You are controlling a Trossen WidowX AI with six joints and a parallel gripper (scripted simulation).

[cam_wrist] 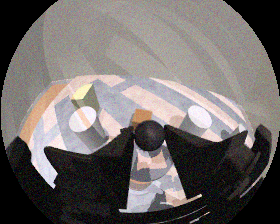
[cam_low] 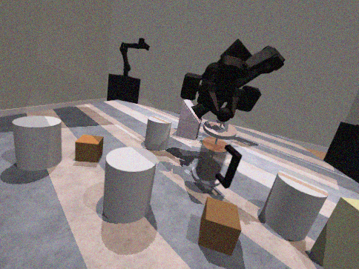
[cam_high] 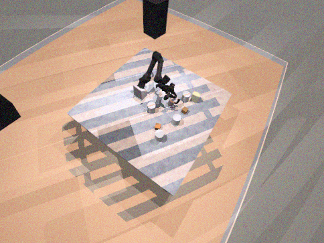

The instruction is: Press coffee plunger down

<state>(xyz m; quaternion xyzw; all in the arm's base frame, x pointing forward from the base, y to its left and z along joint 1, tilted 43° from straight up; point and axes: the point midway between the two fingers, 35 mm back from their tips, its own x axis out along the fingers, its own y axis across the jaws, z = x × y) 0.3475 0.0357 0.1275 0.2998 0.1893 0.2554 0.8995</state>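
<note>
Right now my gripper tip is 2 cm past the coffee press, 1 cm to the right of it and 9 cm above it.
</note>
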